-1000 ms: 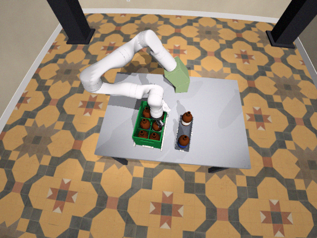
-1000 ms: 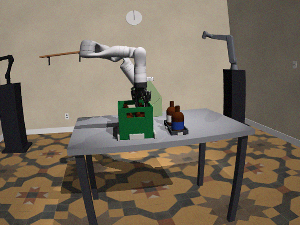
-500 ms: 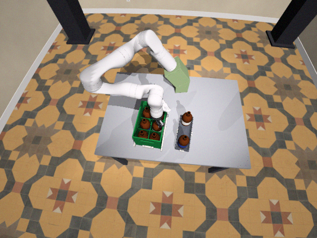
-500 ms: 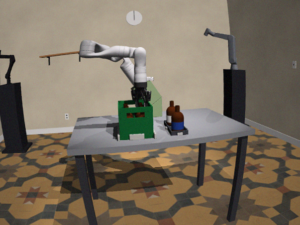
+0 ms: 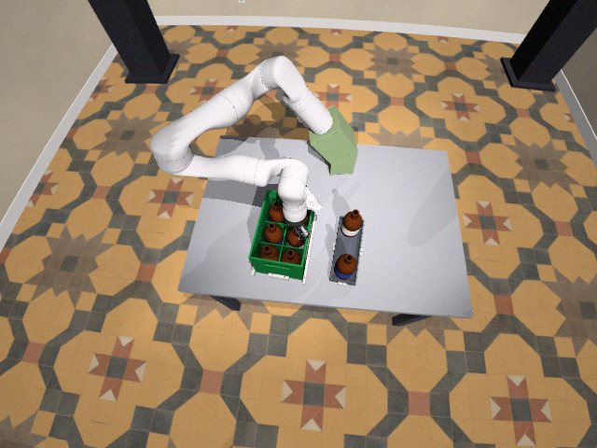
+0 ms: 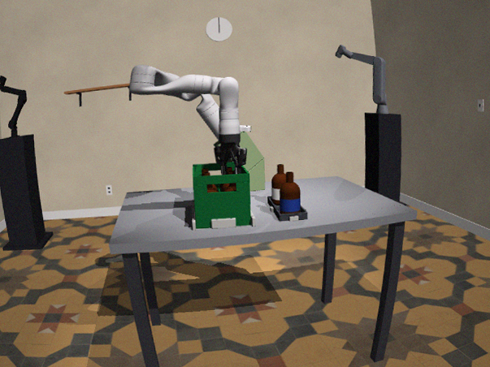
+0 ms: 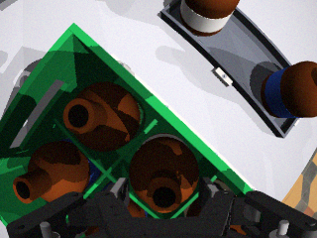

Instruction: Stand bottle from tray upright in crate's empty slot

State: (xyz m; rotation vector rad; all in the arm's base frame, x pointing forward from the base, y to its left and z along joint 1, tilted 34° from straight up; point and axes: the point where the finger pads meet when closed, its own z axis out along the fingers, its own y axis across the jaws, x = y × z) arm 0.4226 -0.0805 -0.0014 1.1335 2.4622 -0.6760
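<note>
Right now my hand is 70 mm above the brown bottle. Also, from my hand: tray (200 mm to the left, 150 mm below); then white-label bottle (90 mm behind, 210 mm to the left, 70 mm below); then crate (40 mm to the right, 70 mm below).
</note>
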